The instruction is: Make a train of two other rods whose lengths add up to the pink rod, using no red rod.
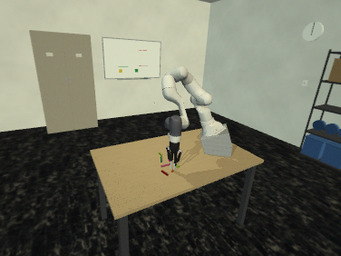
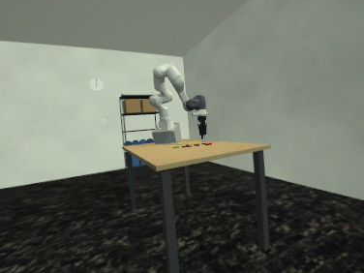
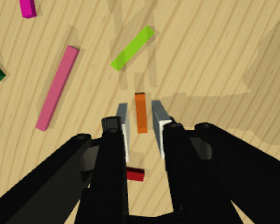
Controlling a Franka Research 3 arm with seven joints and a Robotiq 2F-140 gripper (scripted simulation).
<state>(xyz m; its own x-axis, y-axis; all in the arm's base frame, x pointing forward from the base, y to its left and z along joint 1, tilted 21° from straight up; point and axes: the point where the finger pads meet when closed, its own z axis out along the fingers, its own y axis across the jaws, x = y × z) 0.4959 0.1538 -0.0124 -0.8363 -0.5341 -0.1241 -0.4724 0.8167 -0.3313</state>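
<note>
Now: hand 50 mm above the orange rod. From my hand the other things lie so: red rod: 70 mm ahead, 50 mm below; pink rod: 90 mm to the right, 50 mm below, 10 mm ahead; magenta rod: 140 mm to the right, 50 mm below, 50 mm behind.
</note>
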